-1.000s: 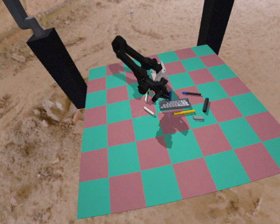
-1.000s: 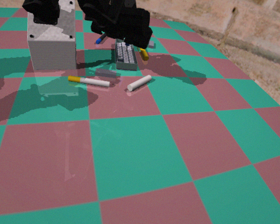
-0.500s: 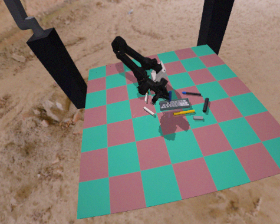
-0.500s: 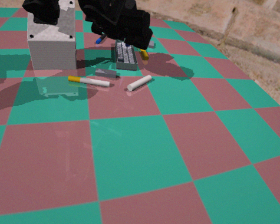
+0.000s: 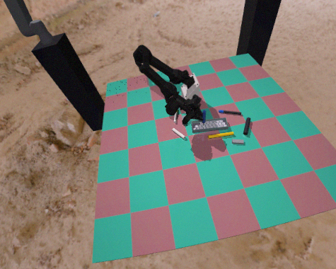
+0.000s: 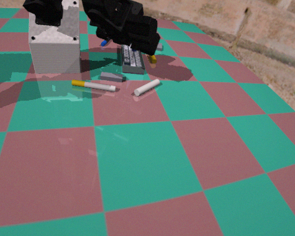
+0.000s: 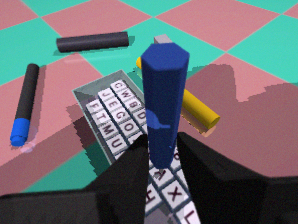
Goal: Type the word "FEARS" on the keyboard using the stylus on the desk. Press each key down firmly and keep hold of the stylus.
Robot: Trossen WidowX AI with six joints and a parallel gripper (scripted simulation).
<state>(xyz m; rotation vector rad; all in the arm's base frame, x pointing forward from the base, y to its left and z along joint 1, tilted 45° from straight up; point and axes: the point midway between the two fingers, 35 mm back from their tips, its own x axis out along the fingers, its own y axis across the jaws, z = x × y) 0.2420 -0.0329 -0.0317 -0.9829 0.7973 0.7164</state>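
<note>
The yellow pen is 9 cm ahead of my gripper tip, 8 cm to the left of it and 7 cm below it. The rest, counted from my gripper tip: blue stylus: 2 cm below; blue-tipped dark pen: 8 cm behind, 17 cm to the left, 7 cm below; white-and-yellow pen: 15 cm behind, 15 cm to the right, 7 cm below.
</note>
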